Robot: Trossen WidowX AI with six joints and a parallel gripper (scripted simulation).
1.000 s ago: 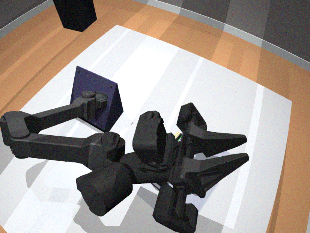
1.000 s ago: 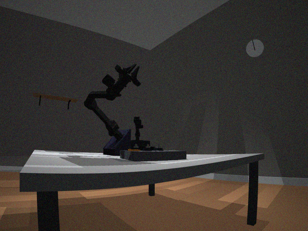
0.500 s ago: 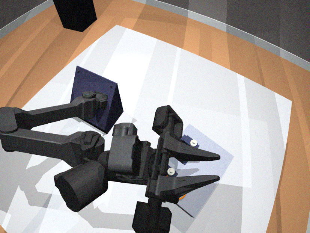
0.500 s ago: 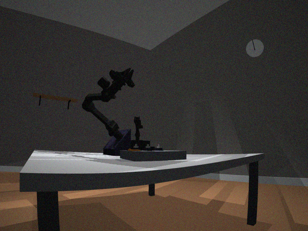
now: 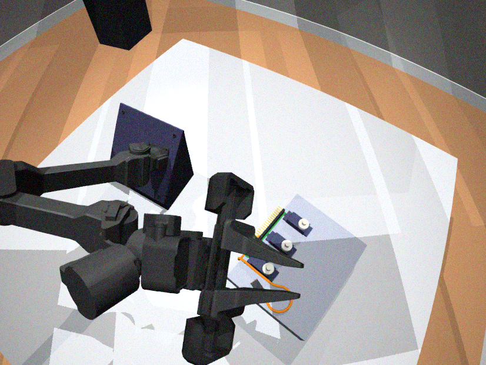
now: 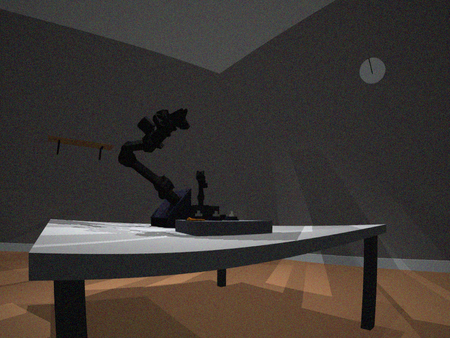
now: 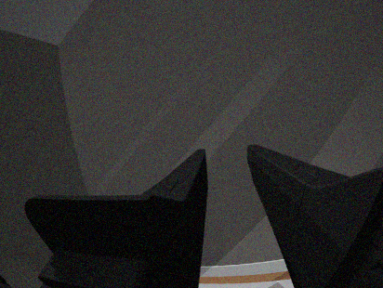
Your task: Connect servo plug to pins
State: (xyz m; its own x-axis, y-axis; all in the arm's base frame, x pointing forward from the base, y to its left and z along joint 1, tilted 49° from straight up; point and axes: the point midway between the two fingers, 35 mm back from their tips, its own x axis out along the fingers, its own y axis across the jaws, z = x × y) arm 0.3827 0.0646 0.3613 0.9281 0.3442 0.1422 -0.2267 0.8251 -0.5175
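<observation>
My gripper tip is 7 cm past the blue mark, 13 cm to the right of it and 40 cm above it. From my gripper tip the other things lie so: printed holder 10 cm ahead, 14 cm to the left, 45 cm below; servo 1 cm behind, 17 cm to the left, 43 cm below.
</observation>
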